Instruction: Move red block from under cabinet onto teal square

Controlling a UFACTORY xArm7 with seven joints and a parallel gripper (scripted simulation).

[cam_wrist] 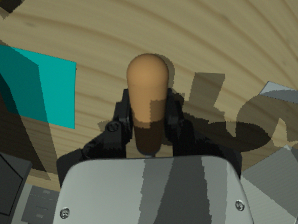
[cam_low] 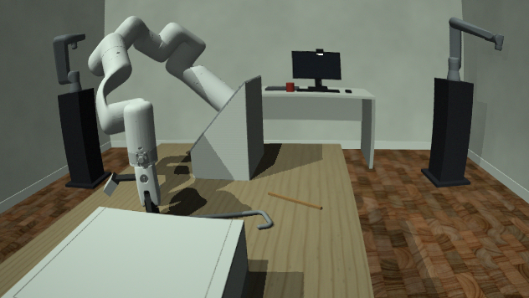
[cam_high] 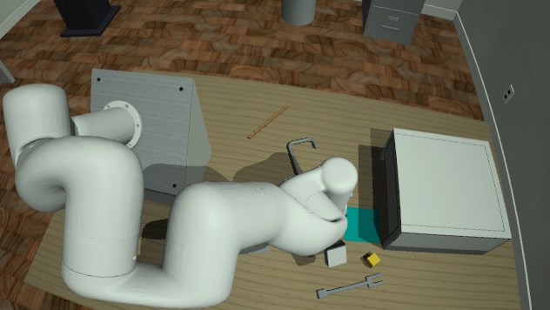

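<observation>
My hand is 13 cm to the right of the hook tool and 1 cm above it. From my hand the other things lie so: teal square 12 cm ahead, 3 cm to the left, 2 cm below; grey fork tool 9 cm ahead, 14 cm to the right, 2 cm below; yellow block 14 cm ahead, 8 cm to the right, 1 cm below.
</observation>
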